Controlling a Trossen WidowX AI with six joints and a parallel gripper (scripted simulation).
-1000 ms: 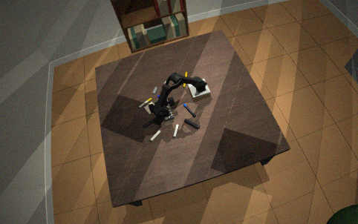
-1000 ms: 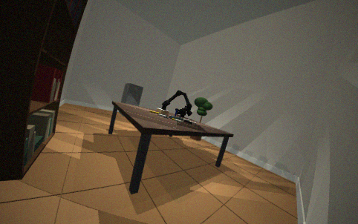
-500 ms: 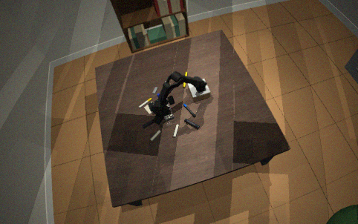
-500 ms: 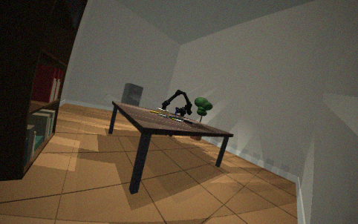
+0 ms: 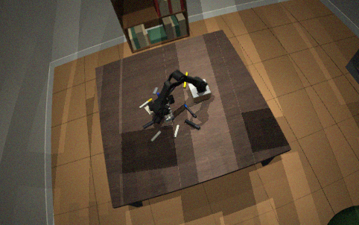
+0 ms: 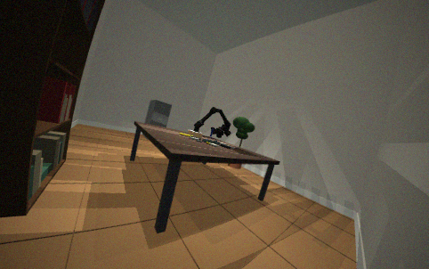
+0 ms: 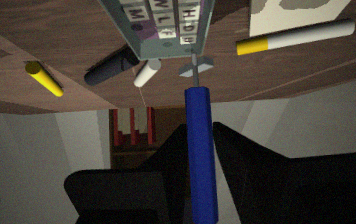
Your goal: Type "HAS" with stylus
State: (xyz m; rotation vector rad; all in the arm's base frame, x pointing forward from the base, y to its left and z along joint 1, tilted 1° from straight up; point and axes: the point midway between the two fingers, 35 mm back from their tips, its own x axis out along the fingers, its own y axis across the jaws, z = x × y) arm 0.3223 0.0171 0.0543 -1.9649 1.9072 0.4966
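Now: gripper tip 9 cm above the key, 2 cm past it and 1 cm to the right of it. Round my gripper tip: yellow cylinder: 25 cm behind, 16 cm to the right, 9 cm below; then paper note: 10 cm below, 9 cm ahead; then blue stylus: 1 cm below.
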